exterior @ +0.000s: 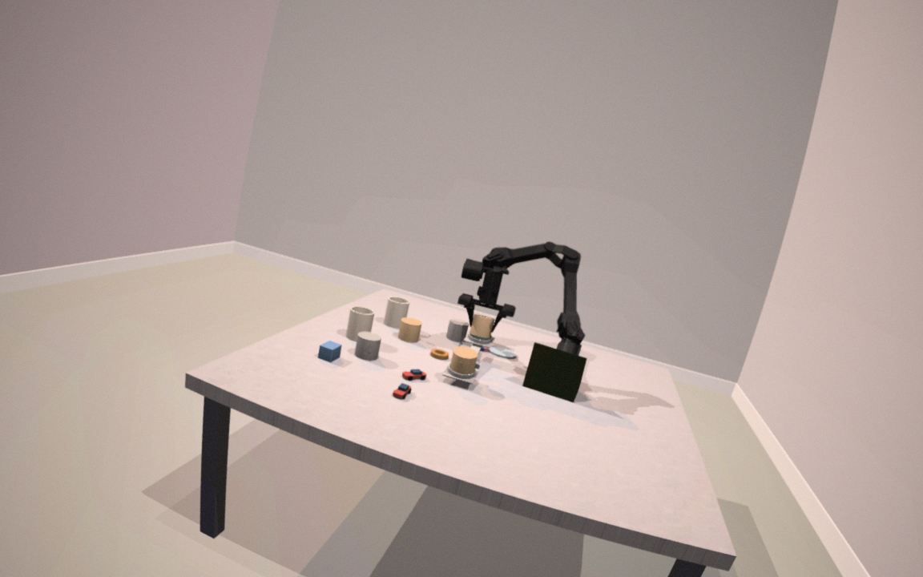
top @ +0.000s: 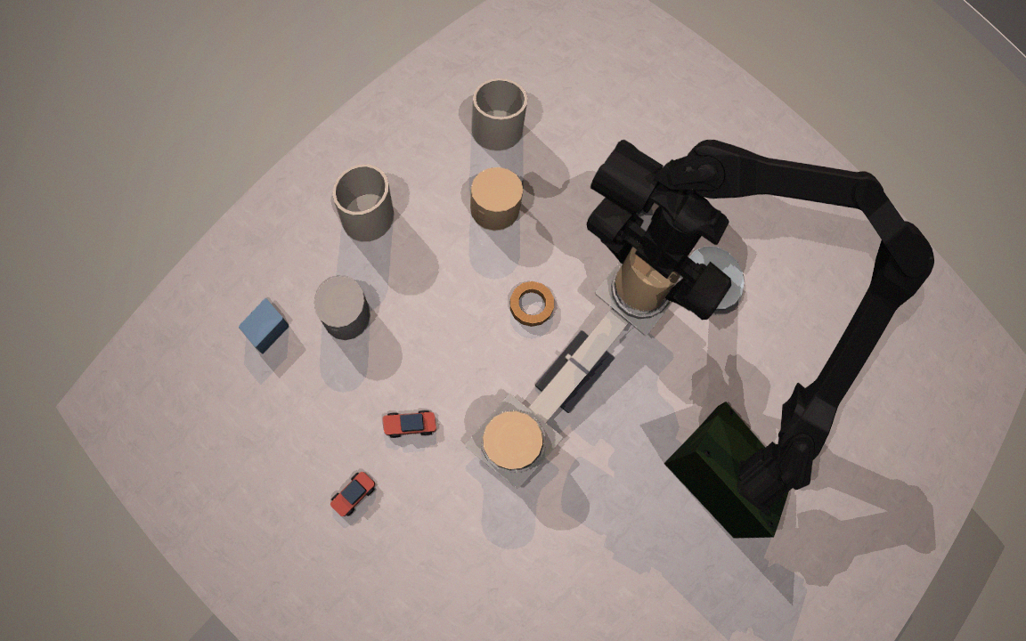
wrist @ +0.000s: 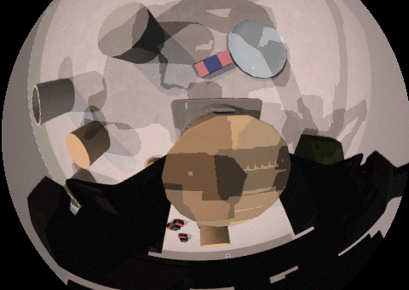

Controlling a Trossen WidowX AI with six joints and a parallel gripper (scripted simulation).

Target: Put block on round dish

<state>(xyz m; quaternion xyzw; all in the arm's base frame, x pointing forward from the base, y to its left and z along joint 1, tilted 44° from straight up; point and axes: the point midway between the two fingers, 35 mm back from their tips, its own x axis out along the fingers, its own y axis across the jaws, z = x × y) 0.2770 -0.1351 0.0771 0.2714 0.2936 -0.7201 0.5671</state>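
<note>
The pale green block is 2 cm below my gripper tip. Round my gripper tip: pale blue round dish (9 cm behind, 11 cm to the right, 9 cm below); then blue cube (39 cm ahead, 35 cm to the left, 8 cm below); then pink-and-blue eraser (1 cm behind, 8 cm to the right, 9 cm below).
</note>
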